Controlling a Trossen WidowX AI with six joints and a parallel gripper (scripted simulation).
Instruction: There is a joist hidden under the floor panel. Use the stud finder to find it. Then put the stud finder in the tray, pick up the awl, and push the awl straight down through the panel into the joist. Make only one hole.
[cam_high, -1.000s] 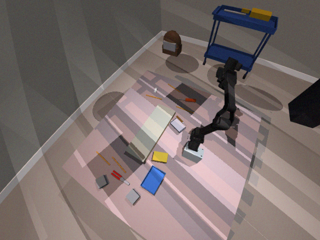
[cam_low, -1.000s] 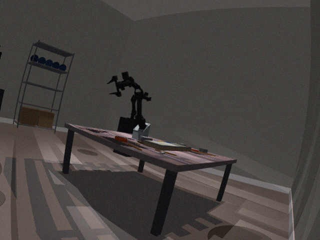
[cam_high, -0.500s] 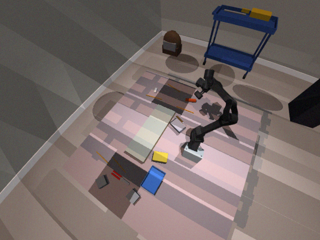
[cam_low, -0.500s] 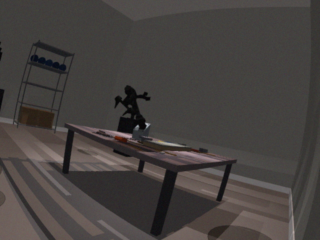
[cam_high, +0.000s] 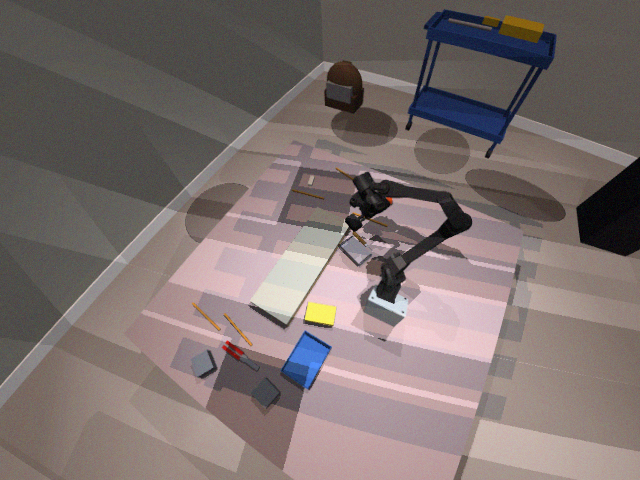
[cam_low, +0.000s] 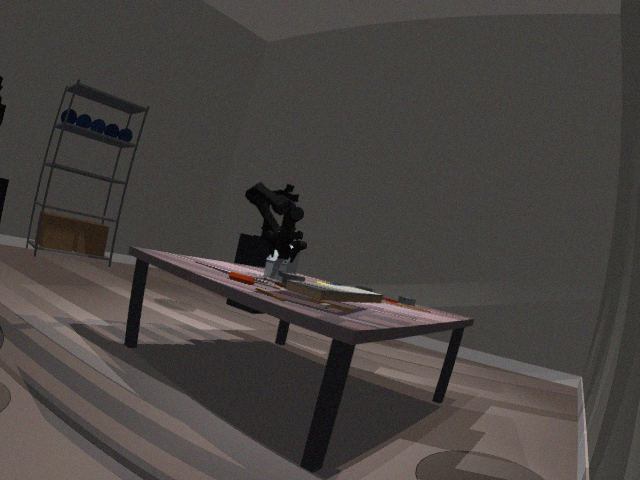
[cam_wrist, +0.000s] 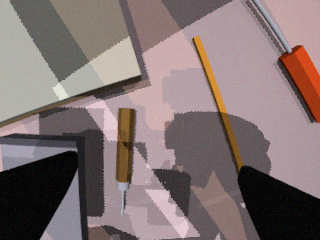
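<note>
Right now the stud finder is 10 mm ahead of my gripper tip, 110 mm to the left of it and 100 mm below it. Also, from my gripper tip: yellow block: 40 mm ahead, 410 mm to the left, 100 mm below; awl: 30 mm behind, 50 mm to the left, 100 mm below; white piece: 340 mm ahead, 210 mm to the right, 110 mm below.
</note>
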